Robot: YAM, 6 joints.
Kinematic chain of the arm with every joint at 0, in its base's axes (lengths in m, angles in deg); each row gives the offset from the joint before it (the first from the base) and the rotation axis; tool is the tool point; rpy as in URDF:
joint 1: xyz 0 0 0.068 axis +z
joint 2: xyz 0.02 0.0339 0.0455 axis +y
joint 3: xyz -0.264 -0.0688 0 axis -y
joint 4: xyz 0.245 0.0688 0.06 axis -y
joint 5: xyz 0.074 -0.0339 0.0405 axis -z
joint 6: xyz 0.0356 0 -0.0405 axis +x
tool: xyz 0 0 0 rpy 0 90 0
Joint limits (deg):
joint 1: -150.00..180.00
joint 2: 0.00..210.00
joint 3: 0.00..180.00
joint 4: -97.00..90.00
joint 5: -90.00..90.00
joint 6: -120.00..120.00
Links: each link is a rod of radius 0.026 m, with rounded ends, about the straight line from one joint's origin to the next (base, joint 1, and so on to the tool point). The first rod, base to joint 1, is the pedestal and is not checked.
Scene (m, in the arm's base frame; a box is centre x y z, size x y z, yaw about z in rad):
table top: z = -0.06
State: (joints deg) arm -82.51 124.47 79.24 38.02 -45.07 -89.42
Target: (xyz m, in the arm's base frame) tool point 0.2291 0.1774 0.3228
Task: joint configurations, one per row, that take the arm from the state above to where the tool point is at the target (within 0.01 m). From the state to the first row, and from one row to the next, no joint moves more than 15 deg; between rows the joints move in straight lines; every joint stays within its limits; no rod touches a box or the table.
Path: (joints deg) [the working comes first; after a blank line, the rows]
Joints at the target: 31.59 75.45 47.44 38.03 -60.91 -89.42
Straight joint move there: clear.

1: -68.25 118.34 75.26 38.02 -47.05 -89.42
2: -53.99 112.22 71.29 38.02 -49.03 -89.42
3: -39.72 106.09 67.31 38.02 -51.01 -89.42
4: -25.46 99.96 63.34 38.03 -52.99 -89.42
5: -11.20 93.83 59.36 38.03 -54.97 -89.42
6: 3.06 87.71 55.39 38.03 -56.95 -89.42
7: 17.33 81.58 51.41 38.03 -58.93 -89.42
8: 31.59 75.45 47.44 38.03 -60.91 -89.42

